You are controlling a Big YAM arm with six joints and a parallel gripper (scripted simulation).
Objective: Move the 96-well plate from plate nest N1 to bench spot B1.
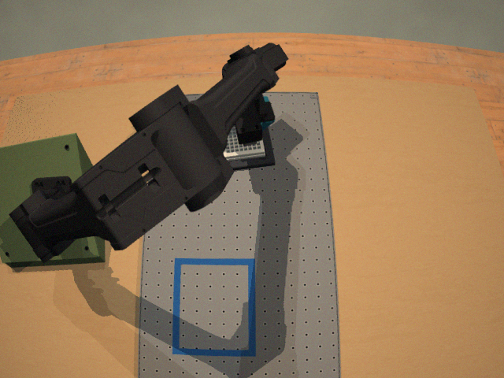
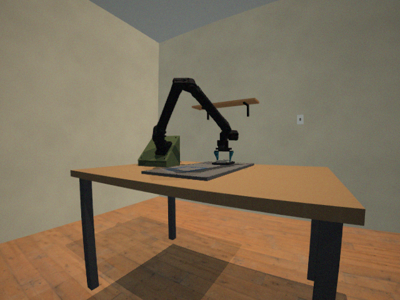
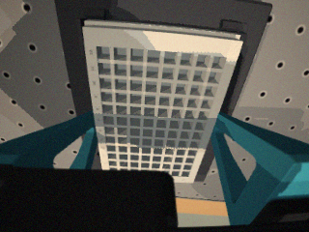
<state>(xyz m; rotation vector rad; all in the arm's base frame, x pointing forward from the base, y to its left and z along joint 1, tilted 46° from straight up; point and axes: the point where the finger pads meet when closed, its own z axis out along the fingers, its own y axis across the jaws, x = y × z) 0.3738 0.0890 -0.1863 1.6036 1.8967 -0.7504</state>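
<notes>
The white 96-well plate is right at my hand. Round my hand: dark plate nest N1: 20 mm below.
</notes>
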